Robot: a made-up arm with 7 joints. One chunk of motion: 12 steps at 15 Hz.
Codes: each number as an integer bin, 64 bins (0 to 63) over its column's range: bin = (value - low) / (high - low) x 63, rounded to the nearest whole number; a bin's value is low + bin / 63 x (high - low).
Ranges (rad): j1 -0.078..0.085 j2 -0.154..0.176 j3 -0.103..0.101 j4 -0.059..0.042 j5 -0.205..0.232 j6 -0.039..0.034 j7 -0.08..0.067
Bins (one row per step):
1: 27 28 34 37 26 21 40
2: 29 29 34 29 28 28 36
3: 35 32 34 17 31 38 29
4: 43 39 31 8 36 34 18
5: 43 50 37 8 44 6 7
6: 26 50 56 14 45 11 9
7: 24 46 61 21 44 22 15
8: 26 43 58 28 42 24 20
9: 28 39 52 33 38 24 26
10: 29 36 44 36 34 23 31
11: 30 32 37 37 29 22 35
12: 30 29 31 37 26 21 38
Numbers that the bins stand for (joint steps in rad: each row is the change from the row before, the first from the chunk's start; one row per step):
1: -0.00814 -0.00733 0.00710 0.00032 -0.02465 -0.01467 0.01333
2: -0.00297 -0.00210 0.00710 -0.01251 -0.01078 -0.00656 0.00400
3: 0.01256 0.01362 0.00710 -0.03175 0.01003 0.00503 -0.01233
4: 0.03325 0.05029 -0.00262 -0.04617 0.04471 0.00040 -0.03800
5: 0.03325 0.10790 0.01681 -0.04617 0.10021 -0.03205 -0.06367
6: -0.01073 0.10790 0.07833 -0.03656 0.10714 -0.02625 -0.05900
7: -0.01590 0.08695 0.09452 -0.02533 0.10021 -0.01351 -0.04500
8: -0.01073 0.07124 0.08481 -0.01411 0.08633 -0.01119 -0.03333
9: -0.00556 0.05029 0.06538 -0.00610 0.05859 -0.01119 -0.01933
10: -0.00297 0.03457 0.03948 -0.00129 0.03084 -0.01235 -0.00767
11: -0.00038 0.01362 0.01681 0.00032 -0.00384 -0.01351 0.00167
12: -0.00038 -0.00210 -0.00262 0.00032 -0.02465 -0.01467 0.00867

